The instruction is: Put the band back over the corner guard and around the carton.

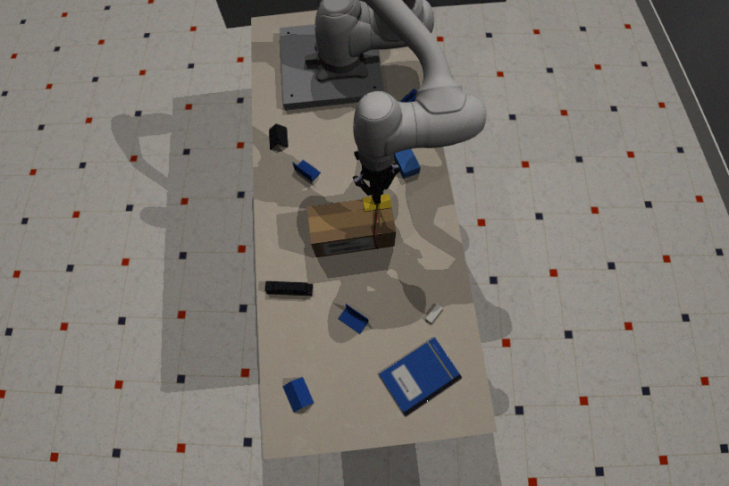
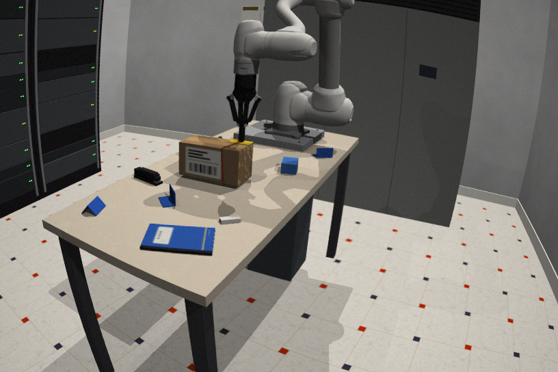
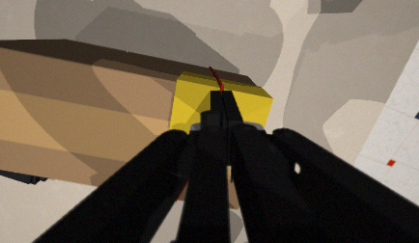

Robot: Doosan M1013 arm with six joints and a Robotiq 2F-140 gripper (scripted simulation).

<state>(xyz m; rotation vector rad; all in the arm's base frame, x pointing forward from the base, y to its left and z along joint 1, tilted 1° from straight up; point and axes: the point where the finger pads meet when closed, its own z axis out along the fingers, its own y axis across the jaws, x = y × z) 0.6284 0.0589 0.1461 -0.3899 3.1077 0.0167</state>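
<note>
The yellow corner guard lies 5 cm below my hand. Round my hand: black bar 29 cm to the right, 21 cm ahead, 16 cm below; then blue block 19 cm behind, 16 cm below, 12 cm to the left; then brown carton 10 cm below, 8 cm to the right, 5 cm ahead.
</note>
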